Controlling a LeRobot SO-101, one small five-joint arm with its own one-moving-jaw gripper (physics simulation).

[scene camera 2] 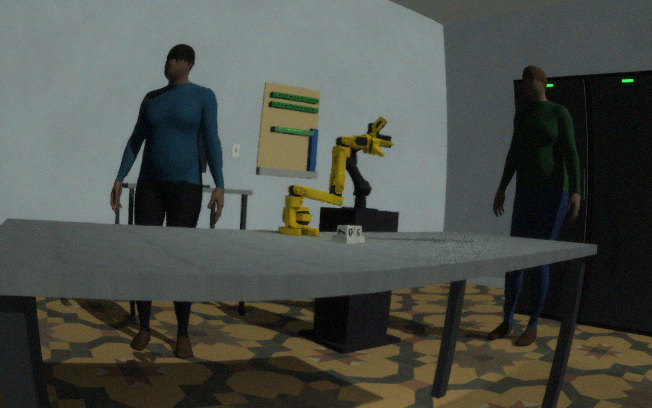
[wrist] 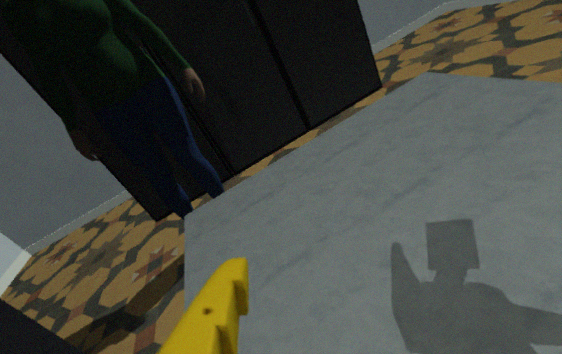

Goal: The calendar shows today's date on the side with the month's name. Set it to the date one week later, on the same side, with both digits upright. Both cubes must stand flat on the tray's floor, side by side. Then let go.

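The calendar's white tray (scene camera 2: pixel 350 240) stands on the table, right of the arm's base. Two white cubes sit in it side by side. The left cube (scene camera 2: pixel 345 231) shows a dark 0 on its front face and a tilted dark mark on its left face. The right cube (scene camera 2: pixel 358 231) shows a dark digit that looks like a 5. A month's name cannot be made out. My gripper (scene camera 2: pixel 384 146) is fully open and empty, raised high above the table, up and to the right of the calendar. In the wrist view one yellow jaw shows; the calendar does not show there.
The grey table (scene camera 2: pixel 200 255) (wrist: pixel 310 210) bears the arm's yellow base (scene camera 2: pixel 298 231). A black robot arm on a dark pedestal (scene camera 2: pixel 359 219) stands behind the table. A person in blue (scene camera 2: pixel 177 130) stands behind at the left, one in green (scene camera 2: pixel 542 135) (wrist: pixel 75 50) at the right.
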